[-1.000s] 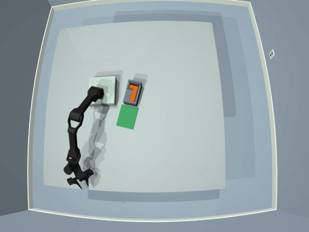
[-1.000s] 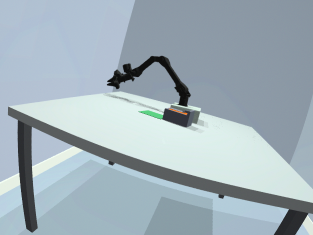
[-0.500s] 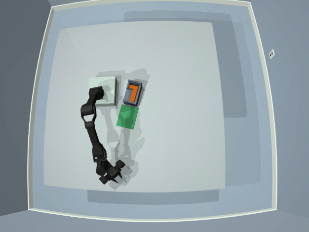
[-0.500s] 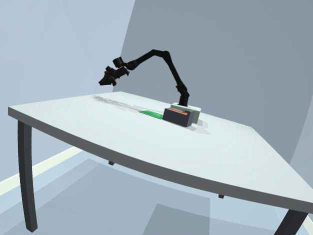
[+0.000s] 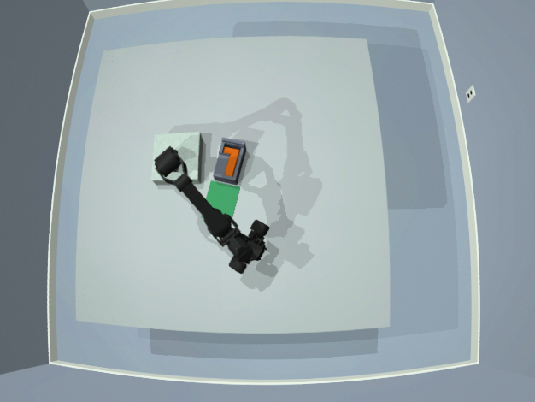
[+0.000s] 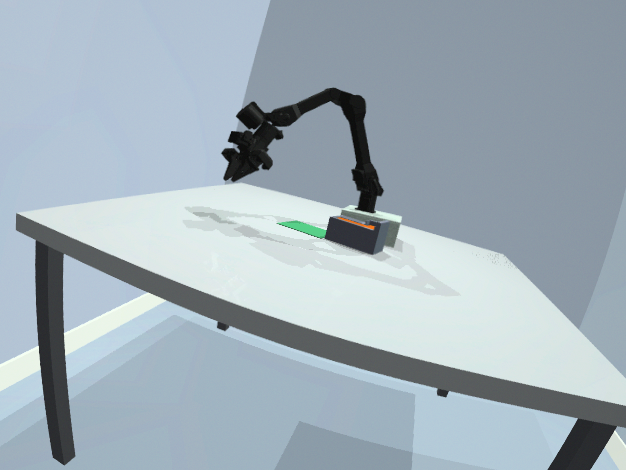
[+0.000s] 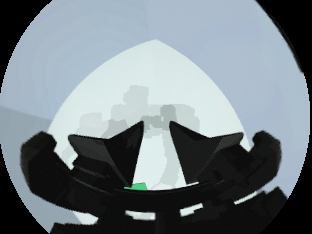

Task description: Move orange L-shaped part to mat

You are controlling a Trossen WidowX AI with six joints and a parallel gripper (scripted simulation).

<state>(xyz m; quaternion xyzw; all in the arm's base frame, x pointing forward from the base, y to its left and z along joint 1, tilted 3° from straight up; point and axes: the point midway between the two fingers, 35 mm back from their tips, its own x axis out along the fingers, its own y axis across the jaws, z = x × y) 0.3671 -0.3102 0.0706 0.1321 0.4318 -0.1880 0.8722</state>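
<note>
My gripper tip is 360 mm to the right of the orange L-shaped part, 160 mm past it and 60 mm above it. Round my gripper tip: green mat 200 mm to the left, 180 mm behind, 120 mm below.
</note>
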